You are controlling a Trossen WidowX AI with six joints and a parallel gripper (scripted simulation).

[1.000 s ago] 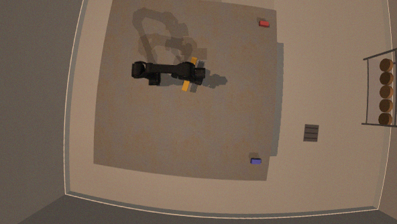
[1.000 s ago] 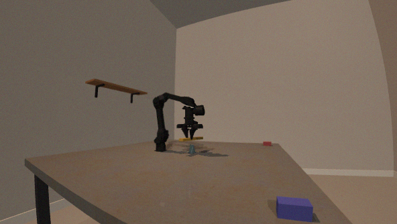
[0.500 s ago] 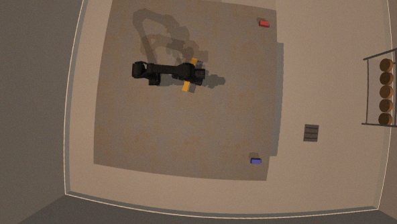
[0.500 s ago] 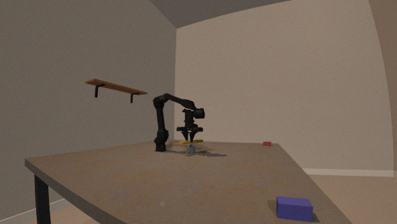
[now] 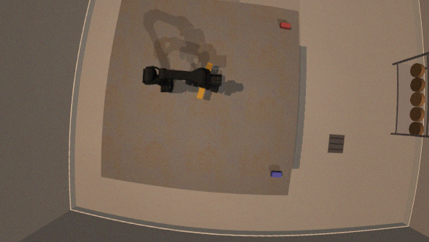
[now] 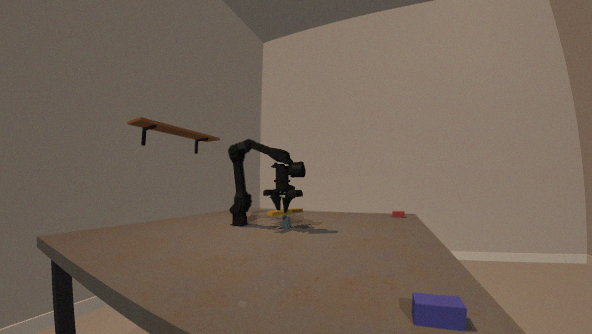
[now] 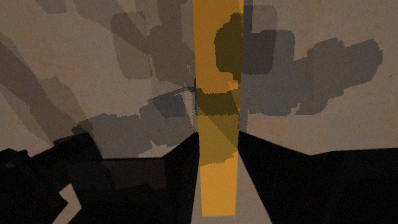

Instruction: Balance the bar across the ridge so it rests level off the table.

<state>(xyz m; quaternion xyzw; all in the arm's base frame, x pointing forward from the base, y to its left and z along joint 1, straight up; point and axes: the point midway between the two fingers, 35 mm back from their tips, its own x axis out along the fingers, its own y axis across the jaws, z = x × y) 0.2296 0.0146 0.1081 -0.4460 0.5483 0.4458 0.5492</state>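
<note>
My gripper tip is 3 cm to the right of the bar and 1 cm short of it. From my gripper tip the other things lie so: red block (51 cm ahead, 49 cm to the left, 6 cm below); purple block (51 cm to the right, 51 cm ahead, 6 cm below).
</note>
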